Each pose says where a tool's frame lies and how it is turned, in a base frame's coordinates. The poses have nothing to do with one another.
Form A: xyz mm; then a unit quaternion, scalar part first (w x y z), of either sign.
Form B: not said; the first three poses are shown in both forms.
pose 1, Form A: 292 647 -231 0.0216 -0.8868 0.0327 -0.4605
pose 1, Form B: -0.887 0.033 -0.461 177.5 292 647 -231
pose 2, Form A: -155 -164 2 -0.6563 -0.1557 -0.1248 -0.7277
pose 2, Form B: 0.206 0.165 0.964 98.0 -155 -164 2
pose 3, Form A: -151 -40 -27 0.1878 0.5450 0.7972 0.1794
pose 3, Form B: 0.555 0.812 0.183 158.4 -151 -40 -27
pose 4, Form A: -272 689 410 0.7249 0.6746 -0.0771 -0.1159
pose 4, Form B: 0.979 -0.112 -0.168 87.1 -272 689 410
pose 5, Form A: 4 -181 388 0.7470 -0.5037 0.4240 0.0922
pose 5, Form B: -0.758 0.638 0.139 83.3 4 -181 388
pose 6, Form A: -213 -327 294 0.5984 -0.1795 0.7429 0.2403
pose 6, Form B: -0.224 0.927 0.300 106.5 -213 -327 294
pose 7, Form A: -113 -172 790 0.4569 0.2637 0.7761 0.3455
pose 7, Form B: 0.296 0.872 0.388 125.6 -113 -172 790
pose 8, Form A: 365 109 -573 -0.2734 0.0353 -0.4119 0.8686
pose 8, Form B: -0.037 0.428 -0.903 148.3 365 109 -573
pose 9, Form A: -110 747 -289 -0.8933 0.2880 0.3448 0.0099
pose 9, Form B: -0.641 -0.767 -0.022 53.4 -110 747 -289
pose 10, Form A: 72 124 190 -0.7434 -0.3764 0.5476 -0.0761
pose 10, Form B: 0.563 -0.819 0.114 84.0 72 124 190
